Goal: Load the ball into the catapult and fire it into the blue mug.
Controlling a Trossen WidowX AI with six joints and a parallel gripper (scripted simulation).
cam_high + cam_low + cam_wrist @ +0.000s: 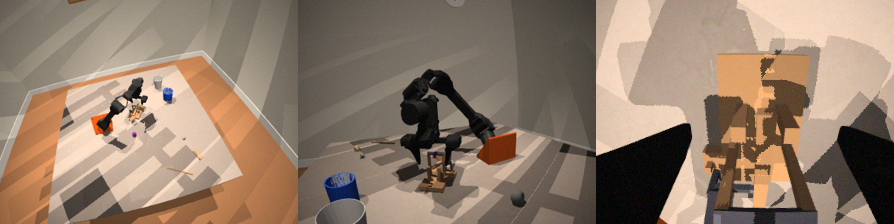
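The catapult frame lies 40 mm to the right of my gripper tip and 30 mm behind it. The rest, counted from my gripper tip: purple ball: 230 mm to the right, 120 mm behind, 60 mm below; blue mug: 290 mm ahead, 50 mm below, 10 mm to the left; wooden catapult: 60 mm behind, 40 mm to the right, 30 mm below.
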